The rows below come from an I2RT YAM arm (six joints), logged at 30 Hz.
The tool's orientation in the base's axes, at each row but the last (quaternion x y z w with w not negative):
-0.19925 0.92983 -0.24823 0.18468
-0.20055 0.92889 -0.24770 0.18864
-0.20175 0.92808 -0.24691 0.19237
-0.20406 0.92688 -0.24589 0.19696
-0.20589 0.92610 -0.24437 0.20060
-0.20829 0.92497 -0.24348 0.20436
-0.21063 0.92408 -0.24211 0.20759
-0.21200 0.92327 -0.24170 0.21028
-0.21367 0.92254 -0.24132 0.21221
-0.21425 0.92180 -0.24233 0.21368
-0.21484 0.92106 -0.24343 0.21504
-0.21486 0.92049 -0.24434 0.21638
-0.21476 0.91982 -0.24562 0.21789
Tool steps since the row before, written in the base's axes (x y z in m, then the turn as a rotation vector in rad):
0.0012 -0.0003 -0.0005 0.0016 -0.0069 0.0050
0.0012 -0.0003 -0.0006 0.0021 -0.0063 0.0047
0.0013 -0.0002 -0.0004 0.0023 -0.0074 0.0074
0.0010 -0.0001 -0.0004 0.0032 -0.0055 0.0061
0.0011 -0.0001 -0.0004 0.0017 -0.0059 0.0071
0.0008 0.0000 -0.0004 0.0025 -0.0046 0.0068
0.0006 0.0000 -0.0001 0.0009 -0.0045 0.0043
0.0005 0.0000 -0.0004 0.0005 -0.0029 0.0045
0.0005 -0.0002 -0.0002 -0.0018 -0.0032 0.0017
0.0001 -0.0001 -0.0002 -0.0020 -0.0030 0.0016
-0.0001 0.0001 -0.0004 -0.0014 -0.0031 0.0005
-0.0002 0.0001 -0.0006 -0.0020 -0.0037 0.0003
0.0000 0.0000 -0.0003 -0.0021 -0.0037 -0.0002
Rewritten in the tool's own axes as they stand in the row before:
-0.0008 -0.0003 0.0011 0.0006 -0.0086 -0.0007
-0.0007 -0.0003 0.0011 0.0000 -0.0081 -0.0004
-0.0009 -0.0003 0.0010 -0.0004 -0.0105 -0.0021
-0.0007 -0.0001 0.0008 -0.0017 -0.0085 -0.0013
-0.0008 -0.0002 0.0009 -0.0005 -0.0090 -0.0027
-0.0006 0.0000 0.0007 -0.0017 -0.0080 -0.0025
-0.0005 -0.0001 0.0004 0.0003 -0.0061 -0.0014
-0.0003 0.0001 0.0006 -0.0003 -0.0049 -0.0023
-0.0003 -0.0002 0.0005 0.0026 -0.0029 -0.0011
0.0000 0.0000 0.0002 0.0027 -0.0027 -0.0012
0.0001 0.0003 0.0002 0.0025 -0.0023 0.0000
0.0003 0.0005 0.0003 0.0034 -0.0025 0.0001
0.0001 0.0002 0.0002 0.0036 -0.0022 0.0004

